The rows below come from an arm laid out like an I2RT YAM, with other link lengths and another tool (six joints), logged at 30 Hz.
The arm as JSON. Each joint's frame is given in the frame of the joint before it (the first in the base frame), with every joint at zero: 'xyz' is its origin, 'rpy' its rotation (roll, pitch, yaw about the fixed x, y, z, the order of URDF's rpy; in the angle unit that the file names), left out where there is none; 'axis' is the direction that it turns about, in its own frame. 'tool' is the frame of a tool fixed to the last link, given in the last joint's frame.
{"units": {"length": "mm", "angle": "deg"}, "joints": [
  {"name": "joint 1", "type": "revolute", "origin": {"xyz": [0.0, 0.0, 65.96]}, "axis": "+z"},
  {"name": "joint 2", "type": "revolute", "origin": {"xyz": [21.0, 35.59, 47.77], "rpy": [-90.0, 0.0, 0.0]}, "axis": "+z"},
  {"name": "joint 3", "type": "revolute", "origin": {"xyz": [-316.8, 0.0, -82.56], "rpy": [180.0, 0.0, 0.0]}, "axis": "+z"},
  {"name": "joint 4", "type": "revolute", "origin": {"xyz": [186.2, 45.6, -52.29]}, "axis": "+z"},
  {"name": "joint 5", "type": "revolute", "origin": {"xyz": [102.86, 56.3, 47.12], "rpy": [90.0, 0.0, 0.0]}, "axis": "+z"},
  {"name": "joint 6", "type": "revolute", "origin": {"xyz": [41.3, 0.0, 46.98], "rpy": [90.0, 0.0, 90.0]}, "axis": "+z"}
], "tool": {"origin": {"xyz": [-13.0, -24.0, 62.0], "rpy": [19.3, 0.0, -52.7]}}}
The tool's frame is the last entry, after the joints.
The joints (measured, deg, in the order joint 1, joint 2, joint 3, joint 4, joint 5, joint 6), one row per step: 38.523, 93.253, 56.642, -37.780, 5.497, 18.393; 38.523, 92.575, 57.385, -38.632, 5.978, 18.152; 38.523, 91.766, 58.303, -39.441, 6.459, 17.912; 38.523, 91.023, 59.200, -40.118, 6.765, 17.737; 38.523, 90.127, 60.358, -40.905, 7.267, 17.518; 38.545, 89.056, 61.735, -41.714, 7.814, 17.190; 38.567, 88.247, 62.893, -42.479, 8.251, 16.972; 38.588, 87.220, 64.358, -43.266, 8.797, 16.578; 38.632, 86.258, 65.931, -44.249, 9.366, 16.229; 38.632, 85.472, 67.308, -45.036, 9.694, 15.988; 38.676, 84.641, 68.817, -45.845, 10.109, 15.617; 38.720, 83.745, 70.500, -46.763, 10.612, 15.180; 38.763, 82.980, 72.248, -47.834, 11.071, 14.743; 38.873, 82.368, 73.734, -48.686, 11.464, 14.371; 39.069, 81.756, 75.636, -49.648, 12.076, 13.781; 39.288, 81.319, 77.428, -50.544, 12.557, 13.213; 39.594, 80.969, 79.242, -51.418, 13.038, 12.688
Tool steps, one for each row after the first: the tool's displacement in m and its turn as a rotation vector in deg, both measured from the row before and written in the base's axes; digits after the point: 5 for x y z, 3 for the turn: 0.00038, -0.00066, 0.00553, -0.074, -0.755, 0.099; 0.00088, -0.00026, 0.00711, 0.142, -1.027, 0.091; 0.00089, 0.00011, 0.00694, 0.318, -0.952, 0.073; 0.00135, 0.00005, 0.00888, 0.346, -1.310, 0.045; 0.00147, 0.00026, 0.01092, 0.505, -1.638, 0.139; 0.00088, -0.00002, 0.00865, 0.350, -1.219, 0.062; 0.00121, 0.00009, 0.01141, 0.515, -1.696, 0.166; 0.00076, -0.00019, 0.01137, 0.418, -1.582, 0.120; 0.00059, -0.00014, 0.00987, 0.522, -1.293, 0.069; 0.00042, -0.00009, 0.01085, 0.497, -1.481, 0.176; 0.00017, -0.00046, 0.01198, 0.483, -1.641, 0.174; -0.00015, -0.00062, 0.01137, 0.372, -1.445, 0.178; -0.00039, -0.00023, 0.00963, 0.325, -1.244, 0.211; -0.00023, 0.00012, 0.01181, 0.256, -1.634, 0.340; -0.00034, 0.00047, 0.01045, 0.214, -1.389, 0.399; -0.00052, 0.00091, 0.01021, 0.212, -1.345, 0.435
